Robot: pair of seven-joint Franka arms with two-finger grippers.
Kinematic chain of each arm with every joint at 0, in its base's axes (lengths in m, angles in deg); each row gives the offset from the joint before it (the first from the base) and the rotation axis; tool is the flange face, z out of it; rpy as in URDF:
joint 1: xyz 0 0 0.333 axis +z
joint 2: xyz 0 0 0 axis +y
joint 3: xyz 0 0 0.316 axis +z
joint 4: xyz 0.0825 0 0 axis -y
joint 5: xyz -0.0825 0 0.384 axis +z
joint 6: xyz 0 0 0 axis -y
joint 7: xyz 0.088 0 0 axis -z
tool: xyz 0 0 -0.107 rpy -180 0 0
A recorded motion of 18 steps. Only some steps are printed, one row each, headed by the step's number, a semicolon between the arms.
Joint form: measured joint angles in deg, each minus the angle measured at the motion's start. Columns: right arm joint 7, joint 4, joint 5, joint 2, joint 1, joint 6, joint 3; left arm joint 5, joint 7, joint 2, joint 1, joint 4, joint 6, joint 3.
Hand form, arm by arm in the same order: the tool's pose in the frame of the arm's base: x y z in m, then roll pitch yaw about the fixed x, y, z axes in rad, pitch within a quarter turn. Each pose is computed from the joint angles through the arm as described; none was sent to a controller.
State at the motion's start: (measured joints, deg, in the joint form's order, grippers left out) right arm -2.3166 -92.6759 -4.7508 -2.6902 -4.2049 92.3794 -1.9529; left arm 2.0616 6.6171 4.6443 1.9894 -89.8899 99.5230 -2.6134
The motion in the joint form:
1: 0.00 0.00 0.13 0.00 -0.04 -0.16 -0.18; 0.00 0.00 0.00 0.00 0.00 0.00 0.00
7: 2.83 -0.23 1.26 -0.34 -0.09 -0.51 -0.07; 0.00 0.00 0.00 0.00 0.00 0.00 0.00
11: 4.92 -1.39 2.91 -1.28 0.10 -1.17 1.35; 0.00 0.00 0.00 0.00 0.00 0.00 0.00
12: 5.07 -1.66 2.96 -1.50 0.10 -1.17 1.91; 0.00 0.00 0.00 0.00 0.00 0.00 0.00
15: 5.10 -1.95 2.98 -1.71 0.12 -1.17 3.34; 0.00 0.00 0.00 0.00 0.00 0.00 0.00
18: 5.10 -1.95 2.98 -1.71 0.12 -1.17 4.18; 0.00 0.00 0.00 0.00 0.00 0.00 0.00
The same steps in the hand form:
1: 0.5393 -0.0692 0.6319 3.0611 -0.0356 -0.0679; 0.5941 -0.0021 0.5943 -3.0995 -0.0828 -0.1322
7: 0.5371 -0.0664 0.6325 3.0828 -0.0352 -0.1172; 0.5941 -0.0021 0.5943 -3.0995 -0.0828 -0.1322
11: 0.5325 -0.0474 0.6306 3.1111 -0.0208 -0.1269; 0.5941 -0.0021 0.5943 -3.0995 -0.0828 -0.1322
12: 0.5317 -0.0419 0.6304 3.1113 -0.0200 -0.1198; 0.5941 -0.0021 0.5943 -3.0995 -0.0828 -0.1322
15: 0.5314 -0.0278 0.6300 3.1097 -0.0187 -0.0950; 0.5941 -0.0021 0.5943 -3.0995 -0.0828 -0.1322
18: 0.5318 -0.0197 0.6299 3.1086 -0.0187 -0.0804; 0.5941 -0.0021 0.5943 -3.0995 -0.0828 -0.1322

